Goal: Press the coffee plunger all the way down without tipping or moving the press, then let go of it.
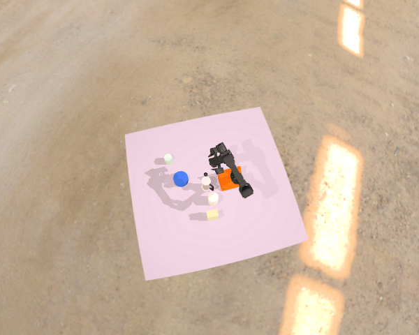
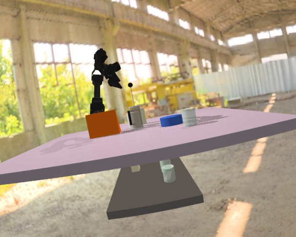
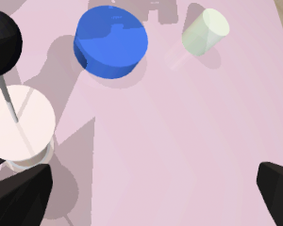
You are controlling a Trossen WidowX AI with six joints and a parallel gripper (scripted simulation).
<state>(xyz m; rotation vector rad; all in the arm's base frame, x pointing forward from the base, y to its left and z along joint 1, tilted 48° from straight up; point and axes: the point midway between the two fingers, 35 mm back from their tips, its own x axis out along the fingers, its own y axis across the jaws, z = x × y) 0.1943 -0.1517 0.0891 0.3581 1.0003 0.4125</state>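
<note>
My gripper tip is now 140 mm above the coffee press, 90 mm to the right of it and 30 mm short of it. The rest, counted from my gripper tip: blue disc 240 mm below, 240 mm ahead, 10 mm to the right; white cylinder 220 mm below, 200 mm to the left.
</note>
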